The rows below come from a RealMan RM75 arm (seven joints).
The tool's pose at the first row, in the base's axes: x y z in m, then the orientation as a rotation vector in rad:
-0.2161 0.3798 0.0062 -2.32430 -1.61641 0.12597
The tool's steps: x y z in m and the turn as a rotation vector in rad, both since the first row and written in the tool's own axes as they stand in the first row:
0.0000 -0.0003 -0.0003 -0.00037 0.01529 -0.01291
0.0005 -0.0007 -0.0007 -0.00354 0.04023 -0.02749
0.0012 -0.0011 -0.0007 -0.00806 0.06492 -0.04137
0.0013 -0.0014 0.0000 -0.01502 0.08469 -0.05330
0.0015 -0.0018 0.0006 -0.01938 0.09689 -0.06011
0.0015 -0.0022 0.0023 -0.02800 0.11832 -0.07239
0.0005 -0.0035 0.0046 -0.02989 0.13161 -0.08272
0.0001 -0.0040 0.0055 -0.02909 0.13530 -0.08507
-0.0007 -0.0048 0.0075 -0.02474 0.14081 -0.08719
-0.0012 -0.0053 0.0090 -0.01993 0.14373 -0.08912
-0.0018 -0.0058 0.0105 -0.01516 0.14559 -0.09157
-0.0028 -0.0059 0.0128 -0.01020 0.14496 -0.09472
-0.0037 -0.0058 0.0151 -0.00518 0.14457 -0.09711
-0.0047 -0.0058 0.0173 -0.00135 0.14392 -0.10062
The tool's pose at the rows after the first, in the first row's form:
-0.2163 0.3798 0.0066 -2.30909 -1.62398 0.10480
-0.2164 0.3803 0.0071 -2.29136 -1.62977 0.06988
-0.2165 0.3811 0.0073 -2.27498 -1.63513 0.03454
-0.2169 0.3814 0.0067 -2.26331 -1.64149 0.00355
-0.2173 0.3819 0.0063 -2.25650 -1.64472 -0.01546
-0.2181 0.3823 0.0048 -2.24470 -1.65094 -0.04960
-0.2202 0.3823 0.0029 -2.23249 -1.65619 -0.06850
-0.2210 0.3823 0.0022 -2.22861 -1.65651 -0.07255
-0.2225 0.3822 0.0004 -2.22183 -1.65415 -0.07573
-0.2235 0.3822 -0.0009 -2.21581 -1.65272 -0.07555
-0.2245 0.3821 -0.0022 -2.20974 -1.65242 -0.07432
-0.2255 0.3816 -0.0045 -2.20380 -1.65408 -0.07029
-0.2263 0.3812 -0.0068 -2.19840 -1.65476 -0.06632
-0.2272 0.3807 -0.0090 -2.19293 -1.65727 -0.06327

